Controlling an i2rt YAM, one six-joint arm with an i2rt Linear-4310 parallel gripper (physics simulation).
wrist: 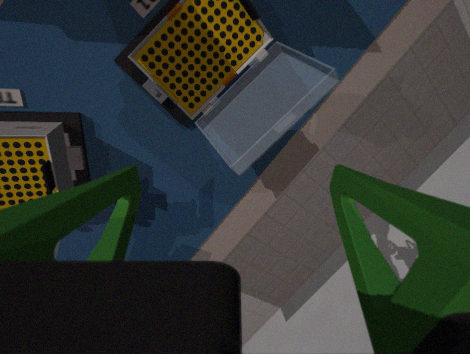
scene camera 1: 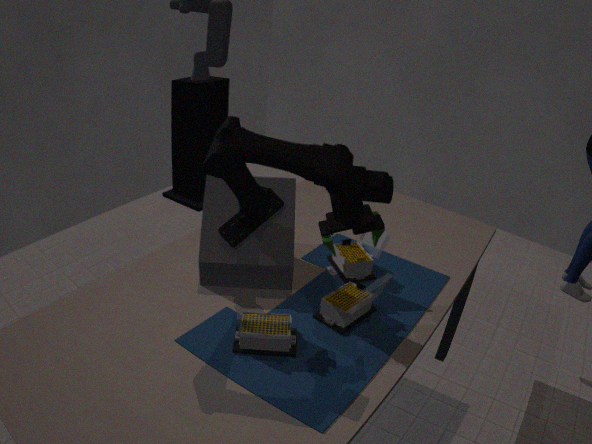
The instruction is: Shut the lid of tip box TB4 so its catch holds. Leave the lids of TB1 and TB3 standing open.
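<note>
Three white tip boxes with yellow perforated tops stand on dark bases. In the scene view the far box has a clear lid standing open on its right. The middle box has its clear lid open and tilted towards the table edge. The near box stands at the front left; its lid is hard to make out. My gripper is open around the far box's top in the scene view; contact is unclear. In the wrist view one box has an open lid; another box is partly behind the left finger. The TB labels are unreadable.
The boxes stand on a blue mat near the right table edge. Beyond that edge lies the tiled floor. A grey pedestal carries my arm. A black stand with another arm stands behind; a person's leg shows at right.
</note>
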